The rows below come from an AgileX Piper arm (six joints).
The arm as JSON. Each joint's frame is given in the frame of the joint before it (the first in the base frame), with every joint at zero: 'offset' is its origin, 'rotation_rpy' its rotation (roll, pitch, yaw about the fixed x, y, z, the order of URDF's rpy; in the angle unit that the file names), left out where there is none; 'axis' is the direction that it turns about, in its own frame. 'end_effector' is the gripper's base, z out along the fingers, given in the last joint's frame.
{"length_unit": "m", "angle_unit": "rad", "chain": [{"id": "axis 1", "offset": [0.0, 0.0, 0.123], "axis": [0.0, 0.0, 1.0]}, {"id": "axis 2", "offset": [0.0, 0.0, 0.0], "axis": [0.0, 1.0, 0.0]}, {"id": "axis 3", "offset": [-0.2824, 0.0, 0.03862], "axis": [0.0, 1.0, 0.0]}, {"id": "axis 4", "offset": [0.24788, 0.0, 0.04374], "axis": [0.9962, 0.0, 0.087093]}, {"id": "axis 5", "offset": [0.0, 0.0, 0.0], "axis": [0.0, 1.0, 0.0]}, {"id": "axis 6", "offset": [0.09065, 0.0, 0.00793], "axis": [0.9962, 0.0, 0.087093]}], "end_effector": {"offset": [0.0, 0.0, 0.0], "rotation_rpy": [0.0, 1.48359, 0.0]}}
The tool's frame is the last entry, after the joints.
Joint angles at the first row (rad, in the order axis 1, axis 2, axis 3, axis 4, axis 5, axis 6):
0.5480 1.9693 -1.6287 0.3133 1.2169 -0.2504
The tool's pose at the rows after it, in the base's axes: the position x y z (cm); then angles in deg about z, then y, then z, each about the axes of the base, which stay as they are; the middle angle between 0 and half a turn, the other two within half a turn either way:
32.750 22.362 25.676 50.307 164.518 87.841
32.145 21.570 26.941 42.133 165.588 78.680
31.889 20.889 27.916 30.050 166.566 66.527
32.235 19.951 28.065 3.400 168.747 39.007
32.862 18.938 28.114 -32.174 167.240 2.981
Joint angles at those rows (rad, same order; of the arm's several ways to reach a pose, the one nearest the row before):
0.5480 1.9195 -1.6224 0.2393 1.2184 -0.1739
0.5480 1.8725 -1.6038 0.1958 1.2230 -0.1414
0.5480 1.8410 -1.5981 0.1426 1.2254 -0.1242
0.5480 1.8322 -1.5941 0.0275 1.2254 -0.0802
0.5480 1.8322 -1.5941 -0.1119 1.2254 -0.0379

